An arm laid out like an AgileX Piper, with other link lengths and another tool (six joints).
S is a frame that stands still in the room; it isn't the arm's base.
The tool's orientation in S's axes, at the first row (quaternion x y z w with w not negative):
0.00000, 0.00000, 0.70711, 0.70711
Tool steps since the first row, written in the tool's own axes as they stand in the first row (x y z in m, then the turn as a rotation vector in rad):
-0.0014, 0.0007, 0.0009, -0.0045, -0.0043, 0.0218
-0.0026, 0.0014, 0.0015, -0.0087, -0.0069, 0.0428
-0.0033, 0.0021, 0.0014, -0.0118, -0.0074, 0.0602
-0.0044, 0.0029, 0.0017, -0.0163, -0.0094, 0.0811
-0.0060, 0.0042, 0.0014, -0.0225, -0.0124, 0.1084
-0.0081, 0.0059, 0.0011, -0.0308, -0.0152, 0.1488
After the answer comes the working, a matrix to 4 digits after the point.
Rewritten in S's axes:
-0.0007, -0.0014, 0.0009, 0.0043, -0.0045, 0.0218
-0.0014, -0.0026, 0.0015, 0.0069, -0.0087, 0.0428
-0.0021, -0.0033, 0.0014, 0.0074, -0.0118, 0.0602
-0.0029, -0.0044, 0.0017, 0.0094, -0.0163, 0.0811
-0.0042, -0.0060, 0.0014, 0.0124, -0.0225, 0.1084
-0.0059, -0.0081, 0.0011, 0.0152, -0.0308, 0.1488

The tool's axes in the first row as the columns of a matrix, in S's axes (rounded; the answer above uses it unrounded):
0.0000, -1.0000, 0.0000
1.0000, 0.0000, 0.0000
0.0000, 0.0000, 1.0000

